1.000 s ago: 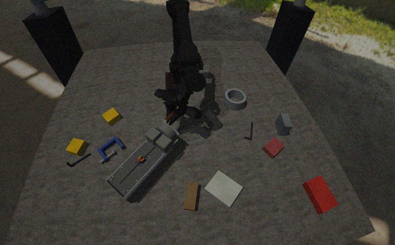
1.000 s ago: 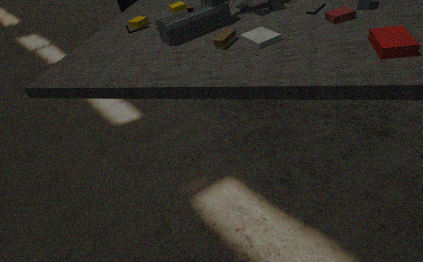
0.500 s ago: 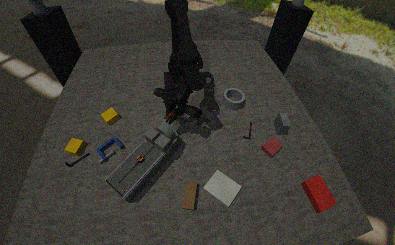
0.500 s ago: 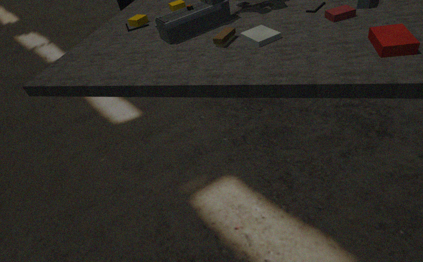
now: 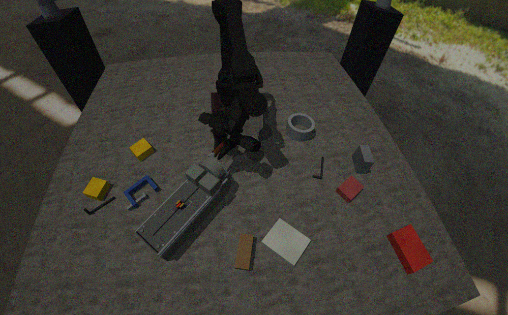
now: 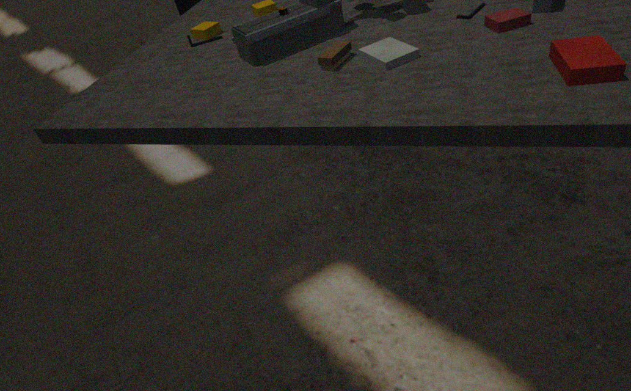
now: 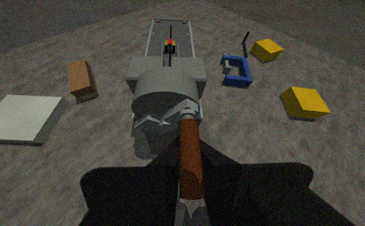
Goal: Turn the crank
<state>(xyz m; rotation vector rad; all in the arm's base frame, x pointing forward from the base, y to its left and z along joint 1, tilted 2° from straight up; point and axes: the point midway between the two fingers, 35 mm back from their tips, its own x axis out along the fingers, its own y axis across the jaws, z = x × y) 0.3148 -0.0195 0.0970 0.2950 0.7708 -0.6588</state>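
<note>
Right now my gripper tip is 30 mm below the brown crank handle, 10 mm to the right of it and 10 mm past it. From my gripper tip the other things lie so: white plate: 230 mm ahead, 180 mm to the left, 70 mm below; then red pointer: 140 mm ahead, 90 mm to the right; then brown block: 250 mm ahead, 70 mm below, 60 mm to the left.
</note>
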